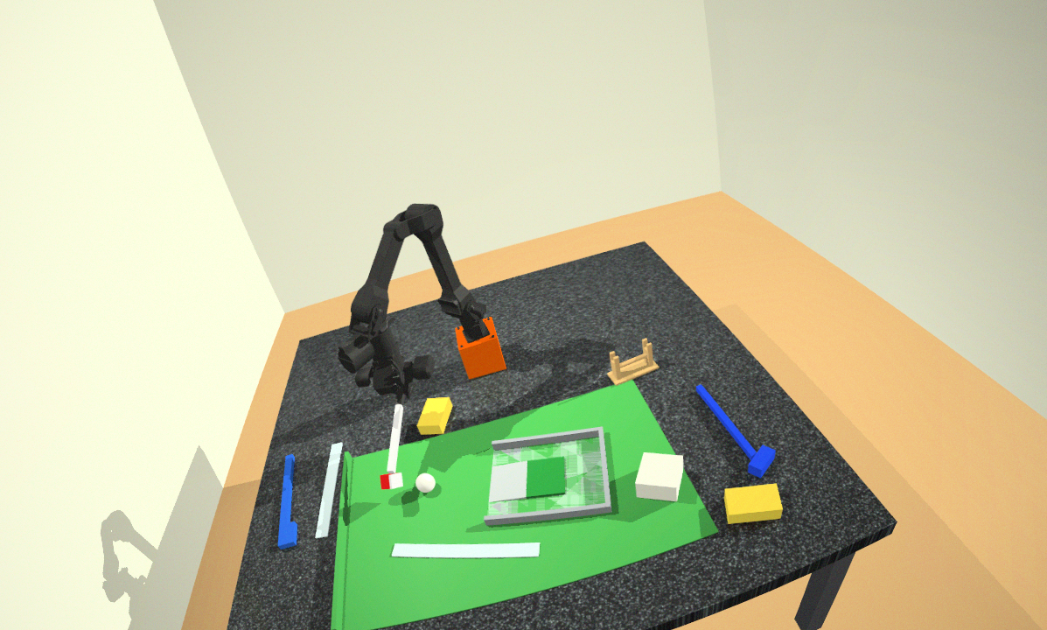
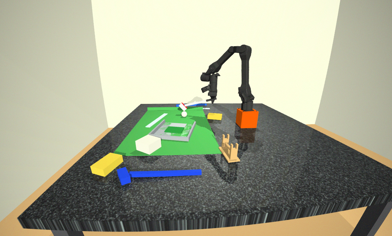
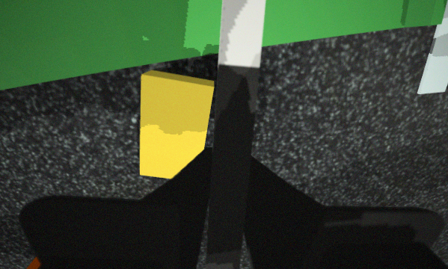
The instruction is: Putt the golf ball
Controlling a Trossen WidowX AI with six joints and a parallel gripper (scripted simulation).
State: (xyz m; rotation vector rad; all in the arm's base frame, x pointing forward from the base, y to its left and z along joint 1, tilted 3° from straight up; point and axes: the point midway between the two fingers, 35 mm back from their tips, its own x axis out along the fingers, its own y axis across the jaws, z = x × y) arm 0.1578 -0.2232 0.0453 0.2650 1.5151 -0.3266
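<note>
Right now the red putter is 110 mm ahead of my gripper tip and 40 mm to the right of it. The rest, counted from my gripper tip: white golf ball (210 mm ahead, 20 mm to the right, 80 mm below); white block (450 mm ahead, 420 mm to the left, 80 mm below); wooden stand (110 mm ahead, 540 mm to the left, 70 mm below).
</note>
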